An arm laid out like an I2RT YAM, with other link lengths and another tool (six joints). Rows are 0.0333 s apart.
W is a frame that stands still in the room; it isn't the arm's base.
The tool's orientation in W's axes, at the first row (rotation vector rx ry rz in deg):
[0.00, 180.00, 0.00]
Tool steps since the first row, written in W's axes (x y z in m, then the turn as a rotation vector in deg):
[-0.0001, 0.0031, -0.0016, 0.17, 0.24, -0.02]
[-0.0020, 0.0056, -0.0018, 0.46, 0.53, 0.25]
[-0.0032, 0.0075, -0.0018, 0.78, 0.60, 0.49]
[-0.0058, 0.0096, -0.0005, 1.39, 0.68, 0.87]
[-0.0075, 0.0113, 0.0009, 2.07, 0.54, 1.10]
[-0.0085, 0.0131, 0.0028, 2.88, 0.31, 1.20]
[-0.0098, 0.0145, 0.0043, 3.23, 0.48, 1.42]
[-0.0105, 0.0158, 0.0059, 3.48, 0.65, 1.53]
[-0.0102, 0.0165, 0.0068, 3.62, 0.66, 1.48]
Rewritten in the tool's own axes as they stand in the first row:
[0.0001, 0.0031, 0.0016, -0.17, 0.24, 0.02]
[0.0020, 0.0056, 0.0018, -0.46, 0.53, -0.25]
[0.0032, 0.0075, 0.0018, -0.78, 0.60, -0.49]
[0.0058, 0.0096, 0.0005, -1.39, 0.68, -0.87]
[0.0075, 0.0113, -0.0009, -2.07, 0.54, -1.10]
[0.0085, 0.0131, -0.0028, -2.88, 0.31, -1.20]
[0.0098, 0.0145, -0.0043, -3.23, 0.48, -1.42]
[0.0105, 0.0158, -0.0059, -3.48, 0.65, -1.53]
[0.0102, 0.0165, -0.0068, -3.62, 0.66, -1.48]

